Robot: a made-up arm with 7 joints.
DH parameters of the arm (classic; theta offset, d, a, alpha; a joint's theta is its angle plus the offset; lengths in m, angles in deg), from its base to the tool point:
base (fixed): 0 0 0 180
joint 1: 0 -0.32 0 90
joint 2: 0 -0.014 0 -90
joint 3: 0 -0.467 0 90
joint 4: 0 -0.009 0 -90
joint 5: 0 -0.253 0 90
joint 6: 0 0 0 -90
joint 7: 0 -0.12 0 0
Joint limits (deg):
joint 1: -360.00..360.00
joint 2: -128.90..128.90
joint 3: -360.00..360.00
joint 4: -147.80..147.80
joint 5: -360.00..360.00
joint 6: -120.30..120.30
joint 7: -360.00..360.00
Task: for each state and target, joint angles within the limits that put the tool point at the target. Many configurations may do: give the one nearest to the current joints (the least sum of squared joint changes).
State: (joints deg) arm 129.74 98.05 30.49 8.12 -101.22 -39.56 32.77
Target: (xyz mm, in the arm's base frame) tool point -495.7 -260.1 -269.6
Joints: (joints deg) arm 139.41 128.90 20.75 22.18 -103.92 -27.43 32.77
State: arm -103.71 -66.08 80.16 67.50 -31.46 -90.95 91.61
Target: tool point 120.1 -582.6 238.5
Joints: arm -78.88 -87.56 93.74 91.18 -44.79 -105.48 91.61
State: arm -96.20 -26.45 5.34 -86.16 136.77 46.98 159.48
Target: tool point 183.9 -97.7 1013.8
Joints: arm -109.22 10.25 -11.93 -49.64 128.41 38.97 159.48
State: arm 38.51 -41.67 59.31 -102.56 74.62 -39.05 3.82
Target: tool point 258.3 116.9 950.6
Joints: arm 59.89 -3.04 86.46 -60.11 86.40 -48.04 3.82
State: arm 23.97 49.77 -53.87 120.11 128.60 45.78 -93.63
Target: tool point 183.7 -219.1 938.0
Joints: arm 53.93 -1.27 -22.73 75.81 132.51 58.74 -93.63
